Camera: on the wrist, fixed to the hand. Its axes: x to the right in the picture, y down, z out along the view.
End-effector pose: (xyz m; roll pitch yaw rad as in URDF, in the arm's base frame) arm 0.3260 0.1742 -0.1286 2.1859 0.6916 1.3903
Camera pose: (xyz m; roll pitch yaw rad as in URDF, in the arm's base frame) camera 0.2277 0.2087 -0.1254 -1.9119 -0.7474 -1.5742
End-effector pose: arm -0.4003 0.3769 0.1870 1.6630 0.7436 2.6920
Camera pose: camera -0.4243 0.2823 0.1503 -1.3611 -0.8596 -0.3260
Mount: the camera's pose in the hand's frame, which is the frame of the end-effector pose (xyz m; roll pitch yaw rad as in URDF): 0.0105 -0.0489 -0.0915 0.3953 -0.0692 3.0149
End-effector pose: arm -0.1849 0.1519 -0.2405 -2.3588 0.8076 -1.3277
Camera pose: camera -0.1949 0.0680 -0.1794 2.7148 -0.6685 1.8656
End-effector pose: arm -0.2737 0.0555 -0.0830 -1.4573 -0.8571 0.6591
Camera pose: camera -0.2320 -0.0342 -0.0500 1.7313 0.9701 -2.6298
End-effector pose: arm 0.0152 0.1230 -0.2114 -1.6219 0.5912 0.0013
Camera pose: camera 0.0539 0.0342 -0.1728 2.0480 -0.4602 3.0729
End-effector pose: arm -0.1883 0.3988 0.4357 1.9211 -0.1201 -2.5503
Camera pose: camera -0.1411 0.3067 0.4225 -1.5223 0.0246 0.6997
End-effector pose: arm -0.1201 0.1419 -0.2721 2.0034 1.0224 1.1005
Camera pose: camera -0.2123 0.1891 -0.2842 -1.8355 -1.0953 -1.7858
